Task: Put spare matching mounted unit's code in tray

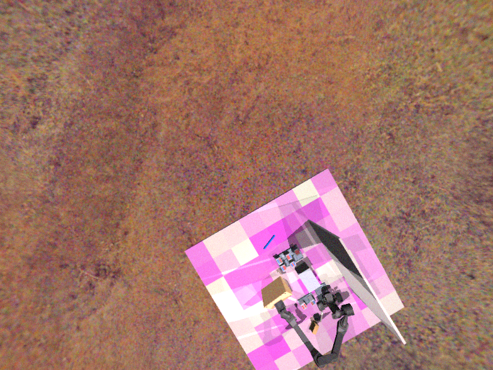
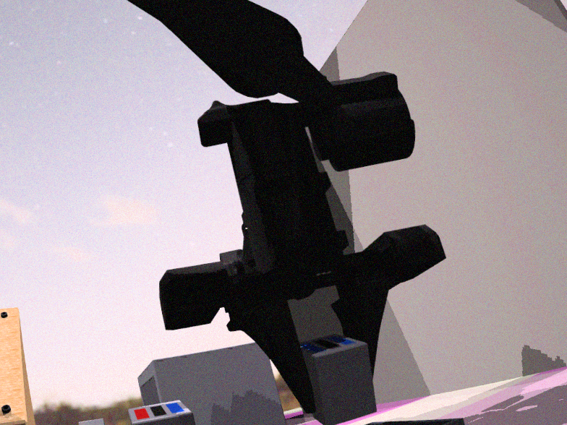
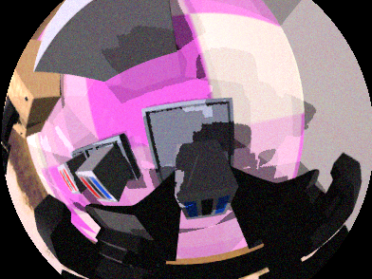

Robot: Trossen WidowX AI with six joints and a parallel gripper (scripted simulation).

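The grey spare lies 30 mm above my gripper tip. Also, from my gripper tip: tall grey panel: 200 mm ahead, 220 mm to the left, 190 mm above.
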